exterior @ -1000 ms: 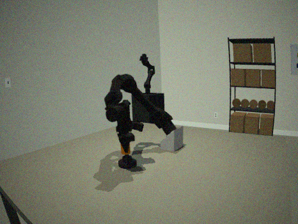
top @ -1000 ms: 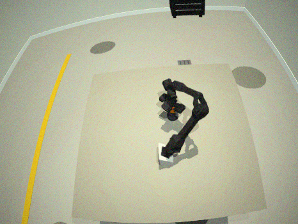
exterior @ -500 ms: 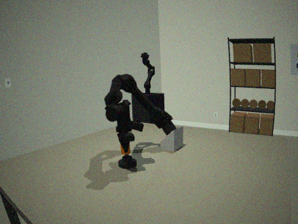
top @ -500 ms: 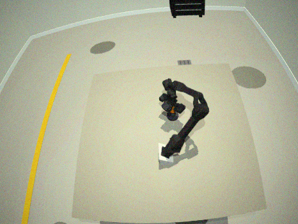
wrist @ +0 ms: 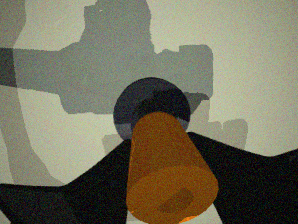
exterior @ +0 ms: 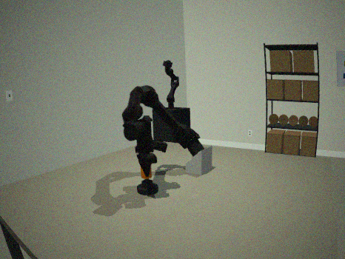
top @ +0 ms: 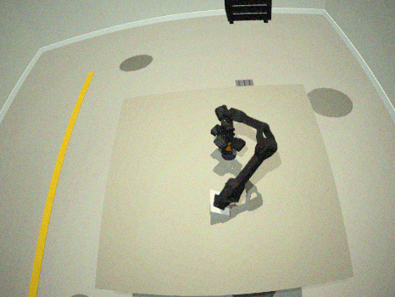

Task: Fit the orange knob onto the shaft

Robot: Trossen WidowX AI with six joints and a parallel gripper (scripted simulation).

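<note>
The orange knob is 2 cm above my gripper tip. Round my gripper tip: dark round pedestal 4 cm below.
</note>
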